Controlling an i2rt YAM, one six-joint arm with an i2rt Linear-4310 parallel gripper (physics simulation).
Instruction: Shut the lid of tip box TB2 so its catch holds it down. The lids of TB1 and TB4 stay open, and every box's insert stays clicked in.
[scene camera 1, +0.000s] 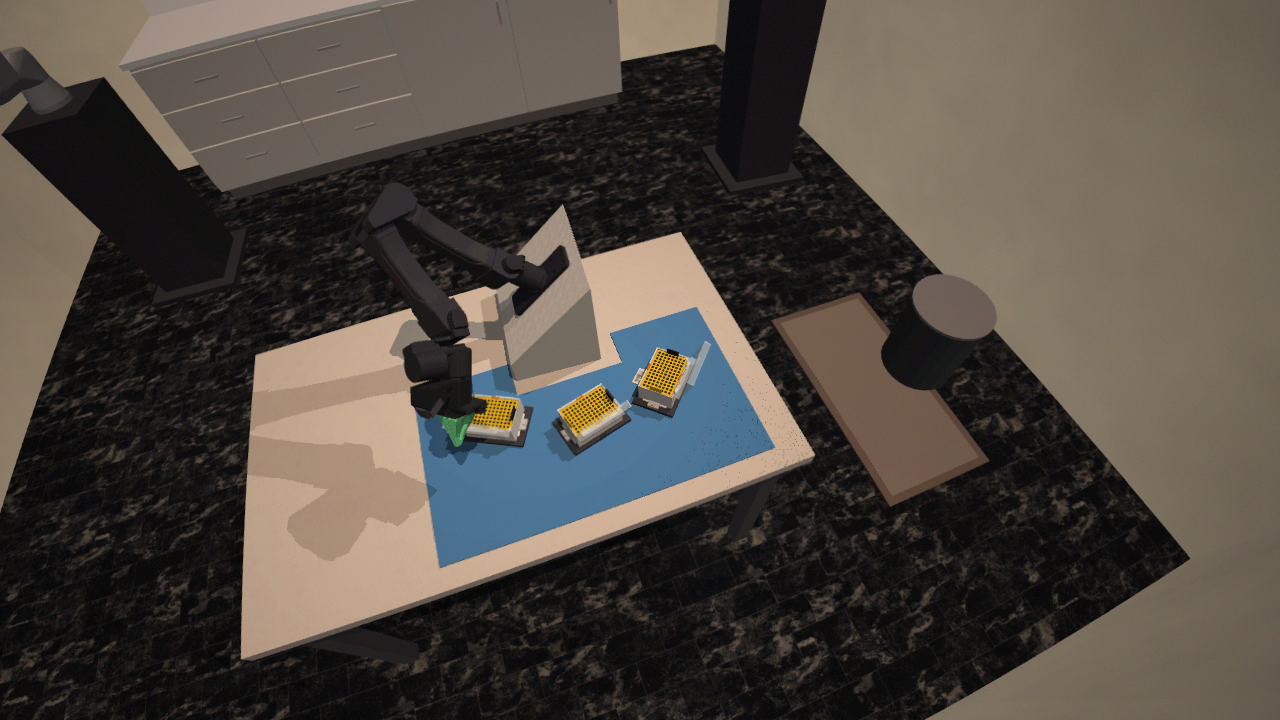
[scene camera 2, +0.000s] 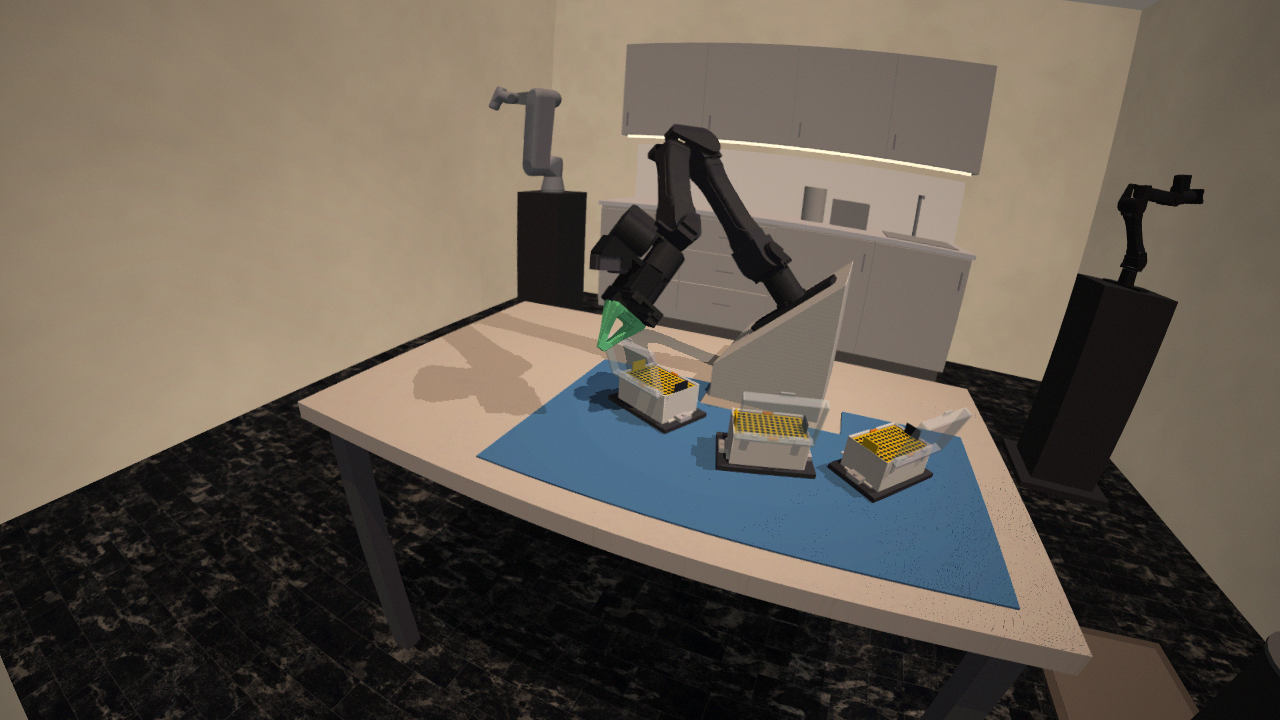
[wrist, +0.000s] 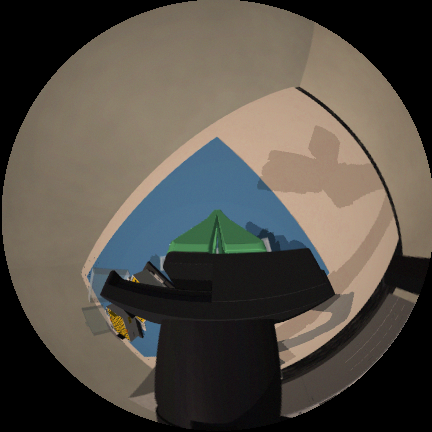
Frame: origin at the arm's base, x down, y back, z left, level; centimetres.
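Seen in the pictures: gripper, between the fingertips: (scene camera 1: 458, 445) (scene camera 2: 600, 349) (wrist: 216, 214); arm's base, origin of its link: (scene camera 1: 541, 282) (scene camera 2: 795, 304).
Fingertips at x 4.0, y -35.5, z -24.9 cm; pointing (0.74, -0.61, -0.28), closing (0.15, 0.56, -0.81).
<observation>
Pixels of each thing's top centre, then the offset from my fingertips to it. "pt": a spot on its surface instead. Level surfaces: height alone.
- left box, a spot on its surface: (scene camera 2: 656, 404) pt dz +8.4, dx +9.8, dy +5.1 cm
- middle box, a spot on its surface: (scene camera 2: 767, 453) pt dz +29.2, dx +10.4, dy +0.4 cm
- right box, centre of its top: (scene camera 2: 886, 434) (scene camera 1: 659, 368) (wrist: 118, 327) dz +46.7, dx +7.1, dy +9.9 cm
- blue mat, height of its surface: dx +13.7 cm
- table, height of its surface: dx +14.0 cm
Three white tip boxes with yellow inserts stand on dark bases; their labels are unreadable, so I cannot tell which is TB2. The left box (scene camera 1: 503, 431) (scene camera 2: 656, 404) has its clear lid (scene camera 2: 639, 355) raised steeply at its far left end. The middle box (scene camera 1: 594, 433) (scene camera 2: 767, 453) has its lid (scene camera 2: 780, 401) standing open. The right box (scene camera 1: 663, 374) (scene camera 2: 880, 471) has its lid (scene camera 1: 699, 363) (scene camera 2: 948, 427) tilted outward. The inserts look seated. My gripper (scene camera 1: 457, 443) (scene camera 2: 604, 346) (wrist: 216, 214) is shut and empty, its green fingertips close beside the left lid's outer side; contact is unclear.
The boxes stand on a blue mat (scene camera 1: 572, 501) (scene camera 2: 716, 519) on the table (scene camera 1: 340, 608) (scene camera 2: 429, 447). The pale slanted arm mount (scene camera 1: 550, 331) (scene camera 2: 787, 358) rises behind the left and middle boxes. My wrist housing hides much of the left box in the wrist view.
</observation>
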